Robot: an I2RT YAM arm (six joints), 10 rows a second.
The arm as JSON. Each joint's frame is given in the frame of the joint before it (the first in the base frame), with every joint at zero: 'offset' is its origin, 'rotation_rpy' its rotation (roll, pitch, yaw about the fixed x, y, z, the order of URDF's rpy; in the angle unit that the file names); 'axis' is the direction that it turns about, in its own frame. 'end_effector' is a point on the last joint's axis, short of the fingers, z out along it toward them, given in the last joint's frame.
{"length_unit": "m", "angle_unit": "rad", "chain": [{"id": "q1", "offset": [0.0, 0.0, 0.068], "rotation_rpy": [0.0, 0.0, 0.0], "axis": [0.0, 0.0, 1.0]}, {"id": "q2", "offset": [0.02, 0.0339, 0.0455], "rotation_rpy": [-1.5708, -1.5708, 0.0], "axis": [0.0, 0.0, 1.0]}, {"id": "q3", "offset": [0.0, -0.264, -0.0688], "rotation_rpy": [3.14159, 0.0, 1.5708], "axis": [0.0, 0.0, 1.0]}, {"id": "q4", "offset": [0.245, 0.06, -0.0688], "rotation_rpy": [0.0, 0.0, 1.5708], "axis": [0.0, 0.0, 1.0]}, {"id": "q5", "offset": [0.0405, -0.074, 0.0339], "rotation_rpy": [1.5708, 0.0, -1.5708], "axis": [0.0, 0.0, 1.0]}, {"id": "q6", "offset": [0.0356, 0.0, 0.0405], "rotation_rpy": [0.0, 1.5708, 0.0], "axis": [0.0, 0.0, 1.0]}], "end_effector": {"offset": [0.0, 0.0, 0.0], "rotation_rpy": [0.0, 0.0, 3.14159]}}
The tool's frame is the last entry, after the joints.
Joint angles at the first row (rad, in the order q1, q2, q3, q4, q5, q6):
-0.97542 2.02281 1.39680 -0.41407 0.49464 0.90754
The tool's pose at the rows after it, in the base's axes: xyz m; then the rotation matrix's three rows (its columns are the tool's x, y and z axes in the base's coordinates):
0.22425, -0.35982, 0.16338; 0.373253, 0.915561, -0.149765; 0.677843, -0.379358, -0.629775; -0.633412, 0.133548, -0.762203
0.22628, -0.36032, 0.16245; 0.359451, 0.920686, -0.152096; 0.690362, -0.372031, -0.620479; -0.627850, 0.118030, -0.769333
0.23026, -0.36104, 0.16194; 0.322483, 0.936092, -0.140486; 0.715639, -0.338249, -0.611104; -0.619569, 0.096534, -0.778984
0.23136, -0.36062, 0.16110; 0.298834, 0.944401, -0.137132; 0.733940, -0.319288, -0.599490; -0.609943, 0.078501, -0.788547
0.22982, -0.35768, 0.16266; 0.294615, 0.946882, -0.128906; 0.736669, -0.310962, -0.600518; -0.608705, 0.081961, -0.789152
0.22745, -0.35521, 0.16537; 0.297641, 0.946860, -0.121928; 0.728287, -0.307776, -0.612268; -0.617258, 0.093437, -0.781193
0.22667, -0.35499, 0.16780; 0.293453, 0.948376, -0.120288; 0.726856, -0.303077, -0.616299; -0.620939, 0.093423, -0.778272
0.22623, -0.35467, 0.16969; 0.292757, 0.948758, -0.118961; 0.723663, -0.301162, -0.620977; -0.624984, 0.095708, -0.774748
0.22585, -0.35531, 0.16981; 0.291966, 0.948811, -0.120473; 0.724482, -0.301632, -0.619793; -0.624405, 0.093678, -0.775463
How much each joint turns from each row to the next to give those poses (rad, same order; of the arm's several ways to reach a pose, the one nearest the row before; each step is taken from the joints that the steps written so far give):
0.00210 0.01008 0.00943 -0.01006 0.00386 -0.00402
0.00313 0.01011 0.01458 -0.01885 -0.00225 -0.00743
0.00568 0.01208 0.01901 -0.01595 -0.01412 -0.03378
0.00196 0.00514 0.00773 -0.01612 -0.00964 -0.01966
0.00048 -0.01549 -0.01756 0.00704 -0.00669 -0.00662
-0.00122 -0.02036 -0.02300 0.02084 0.00052 -0.00443
-0.00119 -0.00709 -0.00162 0.00079 0.00049 -0.00762
-0.00031 -0.00599 -0.00239 0.00296 0.00162 -0.00327
-0.00162 0.00139 0.00291 -0.00298 -0.00017 -0.00154

